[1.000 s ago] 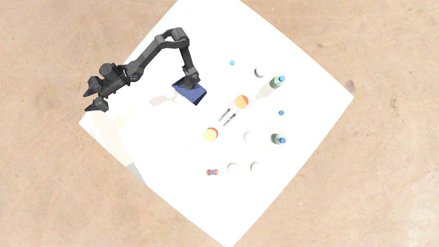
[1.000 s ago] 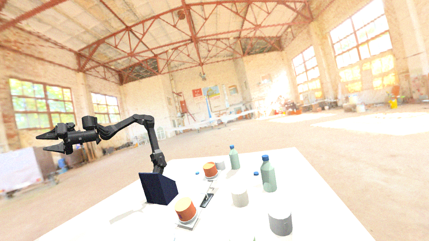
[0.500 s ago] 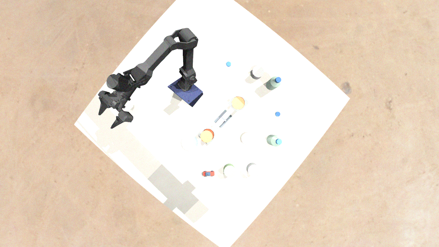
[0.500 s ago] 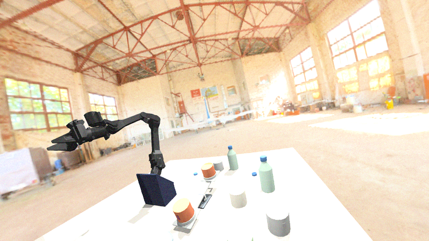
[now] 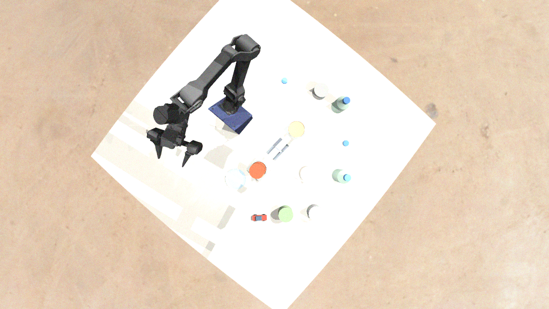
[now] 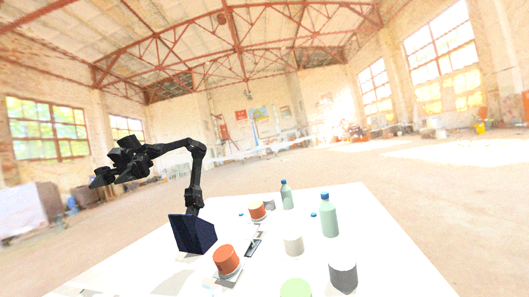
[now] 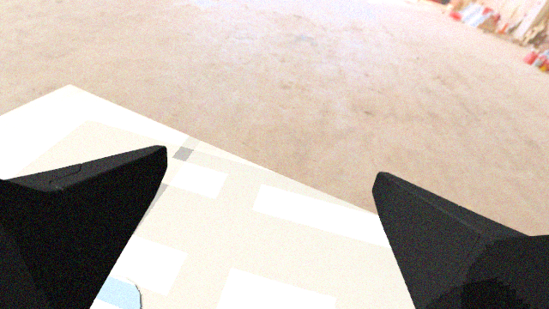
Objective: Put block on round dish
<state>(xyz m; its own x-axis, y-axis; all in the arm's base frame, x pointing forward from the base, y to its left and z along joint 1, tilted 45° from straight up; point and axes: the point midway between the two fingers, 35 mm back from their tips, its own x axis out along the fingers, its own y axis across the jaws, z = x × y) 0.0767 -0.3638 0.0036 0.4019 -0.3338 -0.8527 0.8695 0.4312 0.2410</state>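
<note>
My gripper tip is now 34 cm above the teal block, 23 cm short of it and 19 cm to the right of it. Also, from my gripper tip: green cup: 49 cm ahead, 34 cm below, 13 cm to the left; round white dish: 38 cm below, 19 cm ahead, 7 cm to the left; red toy car: 41 cm ahead, 37 cm below, 3 cm to the left.
</note>
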